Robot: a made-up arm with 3 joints. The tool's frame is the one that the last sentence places.
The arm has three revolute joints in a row. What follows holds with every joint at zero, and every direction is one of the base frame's. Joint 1 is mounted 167 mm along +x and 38.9 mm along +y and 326.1 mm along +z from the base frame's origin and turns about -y. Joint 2 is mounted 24.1 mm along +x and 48.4 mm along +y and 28.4 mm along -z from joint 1 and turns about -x. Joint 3 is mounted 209 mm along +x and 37.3 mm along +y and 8.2 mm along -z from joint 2 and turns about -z. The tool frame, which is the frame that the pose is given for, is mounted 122.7 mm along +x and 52.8 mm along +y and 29.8 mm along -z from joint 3; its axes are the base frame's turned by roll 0.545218, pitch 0.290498 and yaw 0.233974 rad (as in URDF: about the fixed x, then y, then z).
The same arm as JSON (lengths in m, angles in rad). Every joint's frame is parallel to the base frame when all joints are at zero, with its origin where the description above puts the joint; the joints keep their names.
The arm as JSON. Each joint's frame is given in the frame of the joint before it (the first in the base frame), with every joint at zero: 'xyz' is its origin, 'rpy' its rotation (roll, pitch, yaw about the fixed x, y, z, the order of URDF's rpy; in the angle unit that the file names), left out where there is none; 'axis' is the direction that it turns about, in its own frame. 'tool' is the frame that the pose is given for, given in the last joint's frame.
{
  "units": {
    "length": "m",
    "angle": "rad"
  },
  "joints": [
    {
      "name": "joint 1",
      "type": "revolute",
      "origin": {
        "xyz": [
          0.167,
          0.0389,
          0.3261
        ]
      },
      "axis": "-y"
    },
    {
      "name": "joint 2",
      "type": "revolute",
      "origin": {
        "xyz": [
          0.0241,
          0.0484,
          -0.0284
        ]
      },
      "axis": "-x"
    },
    {
      "name": "joint 3",
      "type": "revolute",
      "origin": {
        "xyz": [
          0.209,
          0.0373,
          -0.0082
        ]
      },
      "axis": "-z"
    }
  ],
  "tool": {
    "origin": {
      "xyz": [
        0.1227,
        0.0528,
        -0.0298
      ],
      "rpy": [
        0.5452,
        0.2905,
        0.234
      ]
    }
  }
}

